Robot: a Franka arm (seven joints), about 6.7 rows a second.
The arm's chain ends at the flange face. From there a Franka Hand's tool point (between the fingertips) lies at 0.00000 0.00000 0.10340 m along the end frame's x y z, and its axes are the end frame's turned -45 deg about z.
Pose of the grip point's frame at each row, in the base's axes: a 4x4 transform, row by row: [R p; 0 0 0 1], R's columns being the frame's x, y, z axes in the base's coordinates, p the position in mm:
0.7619, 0.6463, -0.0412, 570.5; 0.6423, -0.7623, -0.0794, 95.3; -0.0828, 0.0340, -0.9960, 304.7; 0, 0, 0, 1
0.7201, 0.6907, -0.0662, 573.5; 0.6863, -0.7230, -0.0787, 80.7; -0.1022, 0.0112, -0.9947, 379.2; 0, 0, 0, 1
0.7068, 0.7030, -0.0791, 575.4; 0.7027, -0.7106, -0.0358, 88.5; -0.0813, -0.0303, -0.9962, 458.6; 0, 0, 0, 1
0.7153, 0.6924, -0.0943, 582.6; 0.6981, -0.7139, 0.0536, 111.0; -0.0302, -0.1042, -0.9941, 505.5; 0, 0, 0, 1
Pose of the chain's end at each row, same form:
0.9957, -0.0817, -0.0412, 574.8; -0.0849, -0.9932, -0.0794, 103.5; -0.0345, 0.0826, -0.9960, 407.7; 0, 0, 0, 1
0.9976, -0.0208, -0.0662, 580.3; -0.0260, -0.9965, -0.0787, 88.8; -0.0643, 0.0802, -0.9947, 482.1; 0, 0, 0, 1
0.9969, -0.0027, -0.0791, 583.6; -0.0056, -0.9994, -0.0358, 92.2; -0.0789, 0.0361, -0.9962, 561.6; 0, 0, 0, 1
0.9954, -0.0162, -0.0943, 592.4; -0.0112, -0.9984, 0.0536, 105.5; -0.0950, -0.0523, -0.9941, 608.3; 0, 0, 0, 1

